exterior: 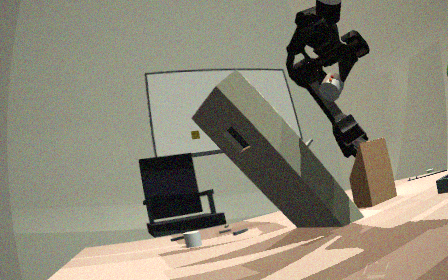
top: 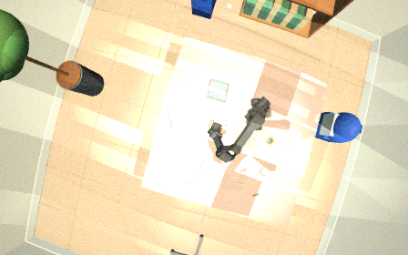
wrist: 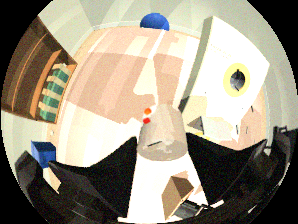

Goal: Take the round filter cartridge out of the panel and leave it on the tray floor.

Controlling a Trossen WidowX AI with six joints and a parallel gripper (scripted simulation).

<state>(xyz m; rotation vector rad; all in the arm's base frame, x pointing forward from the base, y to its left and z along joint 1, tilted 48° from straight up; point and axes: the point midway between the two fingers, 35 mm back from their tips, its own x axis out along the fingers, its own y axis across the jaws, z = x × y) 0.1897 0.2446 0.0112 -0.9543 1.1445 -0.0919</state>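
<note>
My gripper tip is now 30 cm past the tray, 28 cm above it and 11 cm to the right of it. From my gripper tip the other things lie so: round filter cartridge: right at my gripper tip; then service panel: 13 cm to the right, 11 cm below, 11 cm ahead.
</note>
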